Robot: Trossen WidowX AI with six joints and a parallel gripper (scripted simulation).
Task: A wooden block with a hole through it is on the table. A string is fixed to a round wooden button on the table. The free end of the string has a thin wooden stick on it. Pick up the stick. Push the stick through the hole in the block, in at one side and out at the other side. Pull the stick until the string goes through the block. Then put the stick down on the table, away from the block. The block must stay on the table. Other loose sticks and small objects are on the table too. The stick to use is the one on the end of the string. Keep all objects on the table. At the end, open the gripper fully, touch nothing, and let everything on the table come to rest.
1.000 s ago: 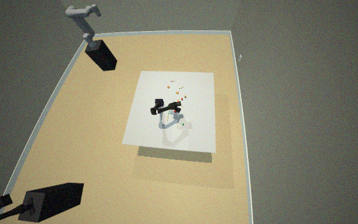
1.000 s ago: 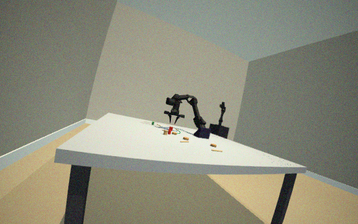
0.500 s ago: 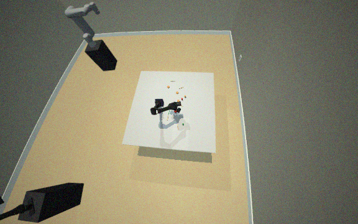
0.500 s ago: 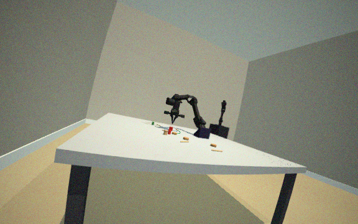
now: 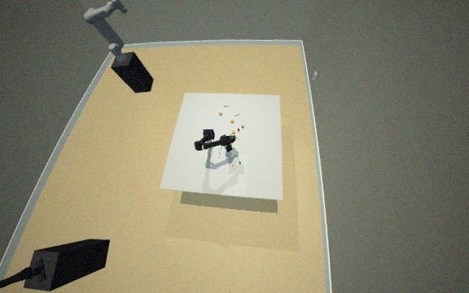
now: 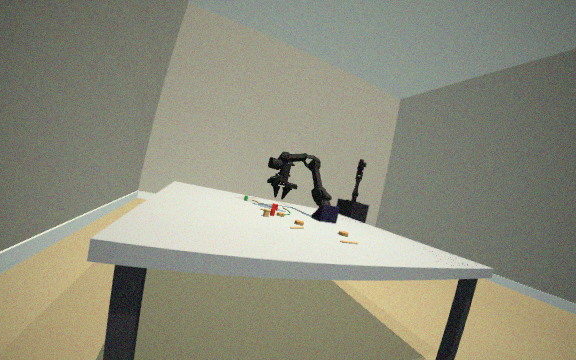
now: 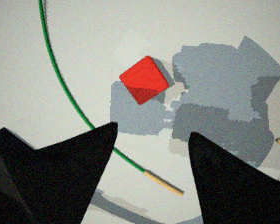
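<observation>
My gripper tip is 20 mm short of the red block, 20 mm to the right of it and 50 mm above it. The rest, counted from my gripper tip: round wooden button: 70 mm ahead, 190 mm to the left, 60 mm below; green object: 130 mm ahead, 180 mm to the right, 50 mm below.
</observation>
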